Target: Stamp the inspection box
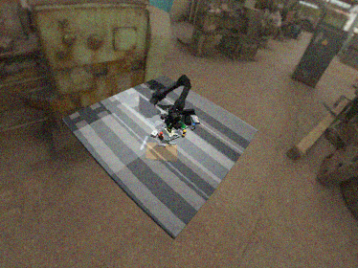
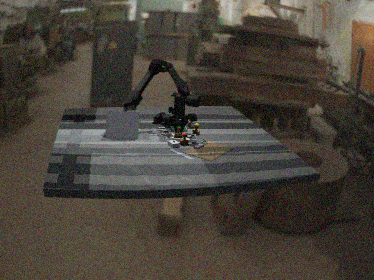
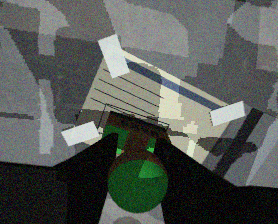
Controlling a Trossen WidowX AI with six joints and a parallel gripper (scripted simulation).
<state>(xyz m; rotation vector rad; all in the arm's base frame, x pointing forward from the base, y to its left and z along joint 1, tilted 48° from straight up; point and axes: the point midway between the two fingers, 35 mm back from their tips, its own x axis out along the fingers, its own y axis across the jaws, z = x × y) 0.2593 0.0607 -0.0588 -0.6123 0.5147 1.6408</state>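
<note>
Now: gripper tip right at the pass stamp. From my gripper tip the other things lie so: cream card (1 cm ahead, 1 cm to the left, 3 cm below); then grey block (8 cm ahead, 3 cm to the right, 2 cm below); then red-knobbed stamp (2 cm ahead, 11 cm to the right, 1 cm below).
</note>
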